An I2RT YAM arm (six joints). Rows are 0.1 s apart.
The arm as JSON. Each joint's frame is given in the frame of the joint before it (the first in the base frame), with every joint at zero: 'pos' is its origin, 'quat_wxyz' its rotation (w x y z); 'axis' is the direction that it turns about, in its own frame. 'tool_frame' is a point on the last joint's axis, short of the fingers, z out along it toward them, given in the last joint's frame.
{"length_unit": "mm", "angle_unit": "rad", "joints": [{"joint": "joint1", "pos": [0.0, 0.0, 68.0], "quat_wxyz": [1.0, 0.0, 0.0, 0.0], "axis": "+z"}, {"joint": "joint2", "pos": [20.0, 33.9, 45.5], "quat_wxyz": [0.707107, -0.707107, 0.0, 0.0], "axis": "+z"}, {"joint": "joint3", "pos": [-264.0, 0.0, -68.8], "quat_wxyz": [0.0, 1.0, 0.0, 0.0], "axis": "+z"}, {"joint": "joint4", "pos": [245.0, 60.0, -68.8], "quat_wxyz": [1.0, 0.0, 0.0, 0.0], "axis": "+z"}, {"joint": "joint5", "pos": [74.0, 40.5, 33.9], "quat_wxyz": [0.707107, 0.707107, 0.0, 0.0], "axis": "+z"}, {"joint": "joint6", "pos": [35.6, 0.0, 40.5], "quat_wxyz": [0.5, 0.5, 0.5, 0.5], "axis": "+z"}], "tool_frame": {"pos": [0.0, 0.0, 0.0], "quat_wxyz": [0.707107, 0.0, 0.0, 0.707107]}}
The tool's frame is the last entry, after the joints.
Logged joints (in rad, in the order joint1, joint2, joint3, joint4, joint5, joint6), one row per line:
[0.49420 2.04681 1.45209 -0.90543 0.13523 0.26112]
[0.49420 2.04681 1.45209 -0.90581 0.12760 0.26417]
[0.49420 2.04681 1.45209 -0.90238 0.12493 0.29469]
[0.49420 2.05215 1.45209 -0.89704 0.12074 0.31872]
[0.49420 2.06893 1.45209 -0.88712 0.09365 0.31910]
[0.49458 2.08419 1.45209 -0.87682 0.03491 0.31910]
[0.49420 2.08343 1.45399 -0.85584 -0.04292 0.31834]
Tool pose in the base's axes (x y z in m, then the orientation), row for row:
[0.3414 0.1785 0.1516 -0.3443 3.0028 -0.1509]
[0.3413 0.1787 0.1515 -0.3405 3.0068 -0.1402]
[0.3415 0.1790 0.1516 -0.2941 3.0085 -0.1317]
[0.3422 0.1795 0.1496 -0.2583 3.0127 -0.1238]
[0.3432 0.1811 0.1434 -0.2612 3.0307 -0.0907]
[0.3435 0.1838 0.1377 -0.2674 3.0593 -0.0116]
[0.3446 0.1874 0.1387 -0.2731 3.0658 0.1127]
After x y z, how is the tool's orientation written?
As a rotation vector, in radians.
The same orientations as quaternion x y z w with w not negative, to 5 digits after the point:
[-0.11358 0.99060 -0.04978 0.05764]
[-0.11223 0.99102 -0.04621 0.05613]
[-0.09704 0.99264 -0.04345 0.05791]
[-0.08521 0.99386 -0.04084 0.05762]
[-0.08572 0.99466 -0.02977 0.04913]
[-0.08702 0.99557 -0.00377 0.03530]
[-0.08863 0.99492 0.03657 0.03079]

